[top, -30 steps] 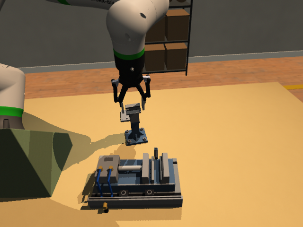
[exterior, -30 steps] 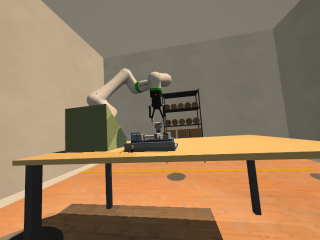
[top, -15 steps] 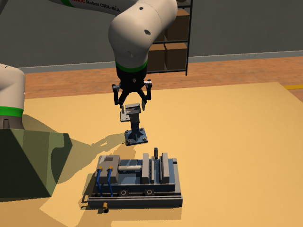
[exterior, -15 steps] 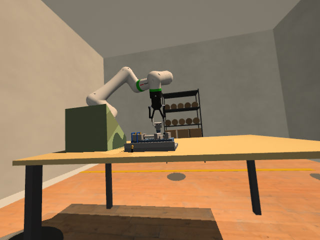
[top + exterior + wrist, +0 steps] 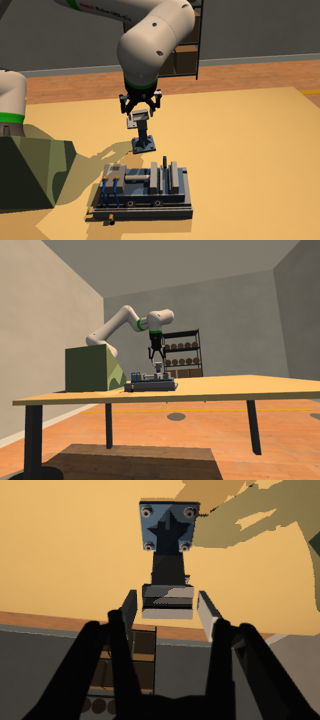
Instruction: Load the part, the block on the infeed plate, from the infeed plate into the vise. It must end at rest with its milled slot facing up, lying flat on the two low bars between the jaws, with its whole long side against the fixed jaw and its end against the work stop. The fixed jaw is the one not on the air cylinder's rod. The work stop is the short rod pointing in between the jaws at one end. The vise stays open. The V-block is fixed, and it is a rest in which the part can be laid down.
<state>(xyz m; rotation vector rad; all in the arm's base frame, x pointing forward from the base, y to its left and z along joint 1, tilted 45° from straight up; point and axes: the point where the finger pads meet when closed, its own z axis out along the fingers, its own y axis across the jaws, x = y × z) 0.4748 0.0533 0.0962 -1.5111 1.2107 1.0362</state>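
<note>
The part lies 10 mm to the left of my hand and 20 mm below it. The rest, counted from my hand: cylinder rod: 10 mm behind, 220 mm to the right, 100 mm below; V-block post: 10 mm to the left, 120 mm below; work stop: 80 mm ahead, 180 mm to the right, 90 mm below.
</note>
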